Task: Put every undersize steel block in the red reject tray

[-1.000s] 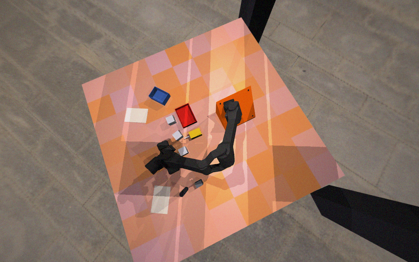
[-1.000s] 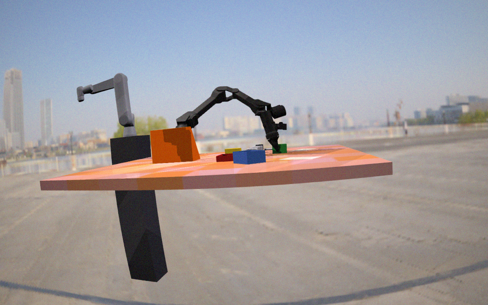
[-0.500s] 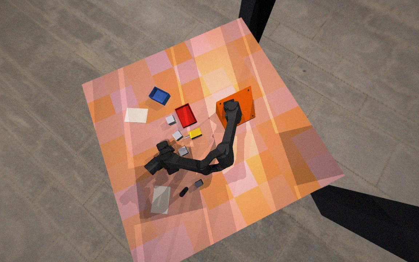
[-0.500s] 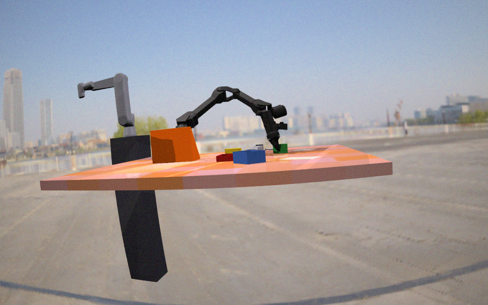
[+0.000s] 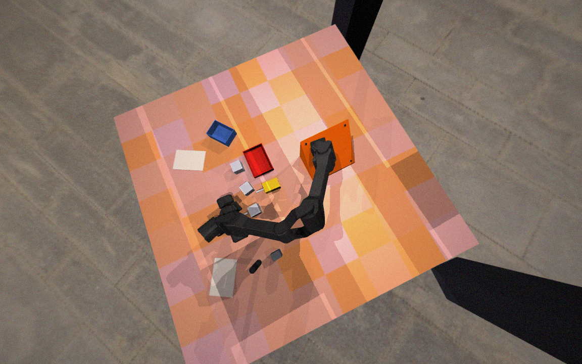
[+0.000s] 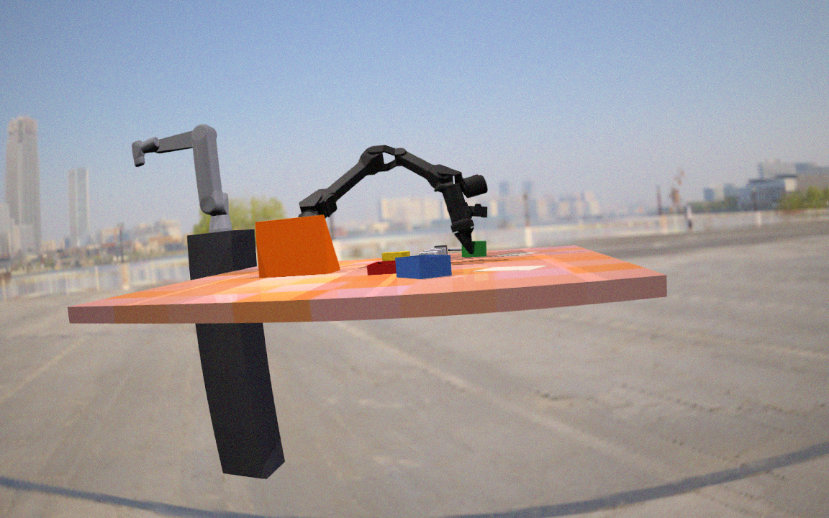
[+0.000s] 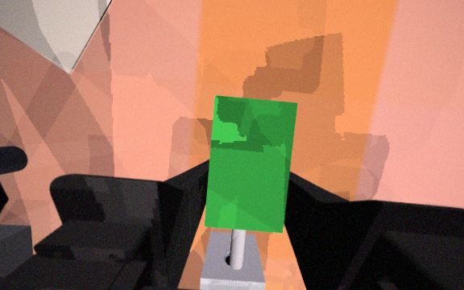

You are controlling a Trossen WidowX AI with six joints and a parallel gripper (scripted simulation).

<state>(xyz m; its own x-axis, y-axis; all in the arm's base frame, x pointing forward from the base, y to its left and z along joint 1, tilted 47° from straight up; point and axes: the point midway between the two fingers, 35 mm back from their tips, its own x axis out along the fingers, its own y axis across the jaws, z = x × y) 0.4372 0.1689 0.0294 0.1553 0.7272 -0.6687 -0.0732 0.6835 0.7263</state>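
My gripper tip is 180 mm past the yellow gauge and 80 mm to the left of it. From my gripper tip the other things lie so: green GO gauge: 20 mm behind, 10 mm above; then red reject tray: 220 mm to the right, 190 mm behind, 20 mm below; then small dark cube: 210 mm to the left, 120 mm behind.
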